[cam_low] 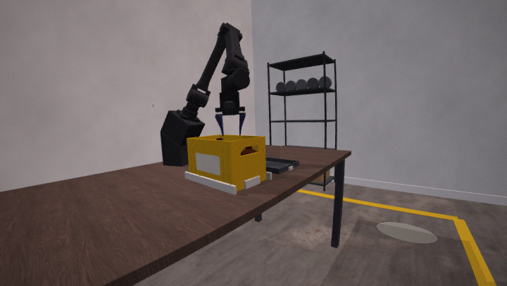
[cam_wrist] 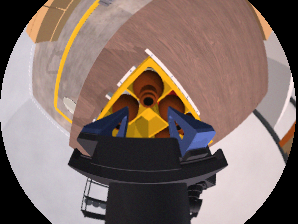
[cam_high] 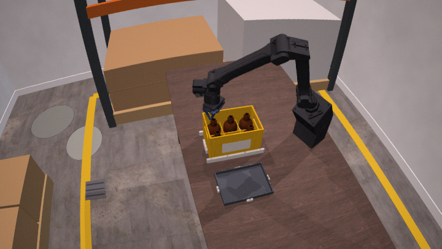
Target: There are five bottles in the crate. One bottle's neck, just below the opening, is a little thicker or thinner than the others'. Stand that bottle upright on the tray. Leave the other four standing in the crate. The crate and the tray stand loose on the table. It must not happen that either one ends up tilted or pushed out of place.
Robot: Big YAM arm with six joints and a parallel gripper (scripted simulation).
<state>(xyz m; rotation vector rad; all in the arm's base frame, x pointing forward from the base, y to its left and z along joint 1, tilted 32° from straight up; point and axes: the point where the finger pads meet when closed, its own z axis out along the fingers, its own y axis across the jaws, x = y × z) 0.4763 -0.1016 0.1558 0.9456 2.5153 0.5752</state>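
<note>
Right now the glass bottle is 1 cm behind my hand, 9 cm to the left of it and 11 cm below it. The rest, counted from my hand: dark tray (12 cm behind, 30 cm to the left, 18 cm below); then yellow crate (9 cm behind, 3 cm to the left, 11 cm below).
</note>
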